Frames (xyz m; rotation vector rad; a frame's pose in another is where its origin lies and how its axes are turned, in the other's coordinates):
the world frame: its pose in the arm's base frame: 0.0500 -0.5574 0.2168 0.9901 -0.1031 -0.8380
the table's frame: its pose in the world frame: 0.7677 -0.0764 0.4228 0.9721 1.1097 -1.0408
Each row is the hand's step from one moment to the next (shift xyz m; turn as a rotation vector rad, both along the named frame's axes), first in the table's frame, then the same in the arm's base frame.
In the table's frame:
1: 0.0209 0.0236 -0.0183 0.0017 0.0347 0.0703
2: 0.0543 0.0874 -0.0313 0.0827 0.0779 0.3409
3: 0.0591 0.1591 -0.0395 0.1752 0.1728 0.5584
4: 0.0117 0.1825 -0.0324 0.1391 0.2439 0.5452
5: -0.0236 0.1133 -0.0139 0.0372 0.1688 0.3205
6: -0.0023 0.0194 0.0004 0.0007 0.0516 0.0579
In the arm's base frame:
1: 0.0358 0.0062 -0.0031 -0.0066 -0.0583 -0.0520
2: 0.1051 -0.0093 -0.0207 -0.0695 -0.1833 -0.3011
3: 0.1660 -0.0483 -0.0216 -0.0623 -0.3071 -0.5236
4: 0.1604 -0.0935 0.0061 -0.0169 -0.3659 -0.4918
5: 0.0834 -0.0785 0.0215 -0.0094 -0.2563 -0.2585
6: 0.0137 -0.0139 0.0005 0.0119 -0.0632 -0.0434

